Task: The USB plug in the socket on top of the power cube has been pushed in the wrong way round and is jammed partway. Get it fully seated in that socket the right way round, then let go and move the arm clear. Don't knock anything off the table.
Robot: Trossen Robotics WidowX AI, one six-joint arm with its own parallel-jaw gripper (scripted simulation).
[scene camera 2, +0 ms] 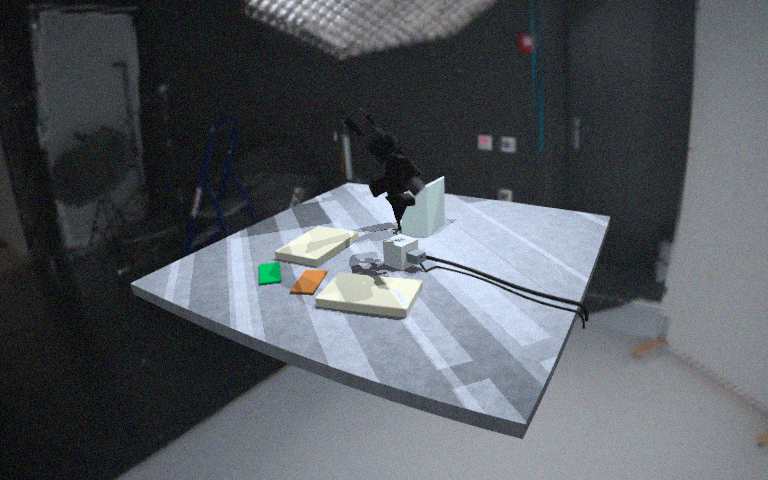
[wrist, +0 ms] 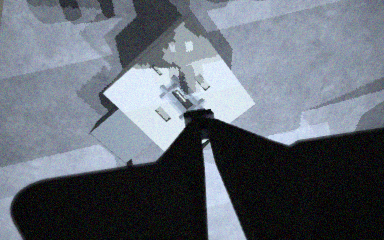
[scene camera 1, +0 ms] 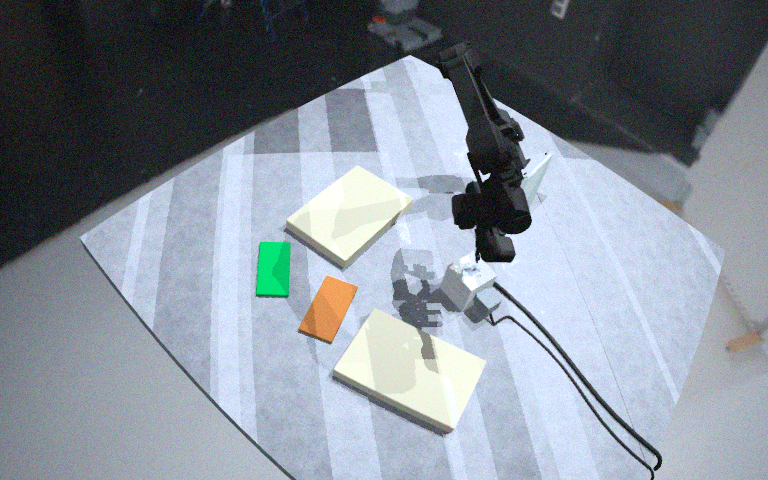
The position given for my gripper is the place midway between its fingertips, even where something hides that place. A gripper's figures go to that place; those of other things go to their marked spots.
Scene:
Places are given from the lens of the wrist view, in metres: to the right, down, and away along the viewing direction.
my gripper [wrist: 203,129]: 0.01, 0.01, 0.11
grey adapter [wrist: 115,131]: -0.06, 0.01, 0.20
white power cube [wrist: 183,49]: -0.01, -0.05, 0.15
The marked spots on the grey adapter and the white power cube are 0.09 m apart.

